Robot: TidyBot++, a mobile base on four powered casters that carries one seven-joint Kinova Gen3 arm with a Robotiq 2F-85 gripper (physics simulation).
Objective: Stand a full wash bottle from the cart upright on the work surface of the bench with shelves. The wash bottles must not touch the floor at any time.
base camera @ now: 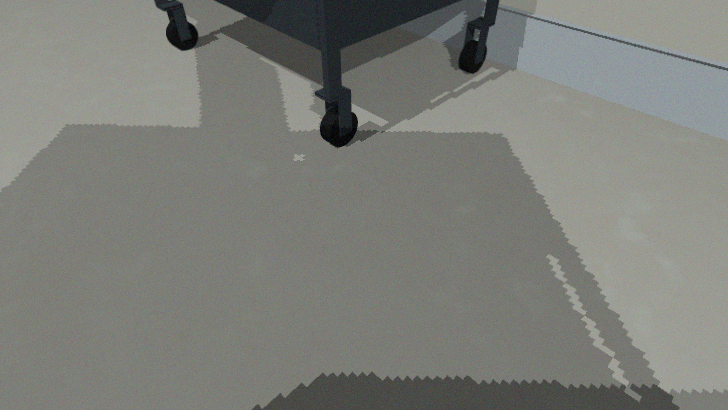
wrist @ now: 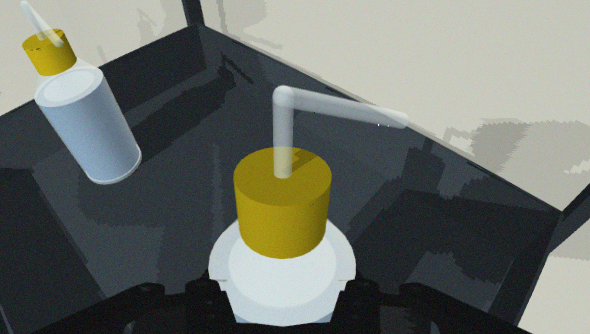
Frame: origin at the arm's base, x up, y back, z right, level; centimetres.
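Seen in the pictures: gripper, fingertip midpoint: (wrist: 282,276).
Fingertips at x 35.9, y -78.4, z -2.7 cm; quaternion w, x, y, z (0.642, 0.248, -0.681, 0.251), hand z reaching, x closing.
Offsets run from my fingertips to a thing's top centre. "*": to the spot under its first point.
A wash bottle {dy +0.5, dx +10.5, dz +1.0 cm} (wrist: 283,280) with a yellow cap and a bent clear spout pointing right is upright between the fingers of my gripper (wrist: 282,276), which is shut on it. Its lower body and base are hidden, so its fill level does not show; it appears raised above the dark tray of the cart (wrist: 175,60) (base camera: 331,61). A second wash bottle {dy -15.7, dx +8.1, dz -18.1 cm} (wrist: 95,130), light blue with a yellow cap, stands in the tray at the left of the wrist view. The bench with shelves does not show in either view.
The cart stands on casters, with its front caster {* dy +19.2, dx -71.8, dz -2.4 cm} (base camera: 338,124) at the top middle of the base camera view. A pale wall base (base camera: 611,76) runs behind it at the right. Corner posts (wrist: 193,12) rise from the tray, and its raised walls surround the bottles.
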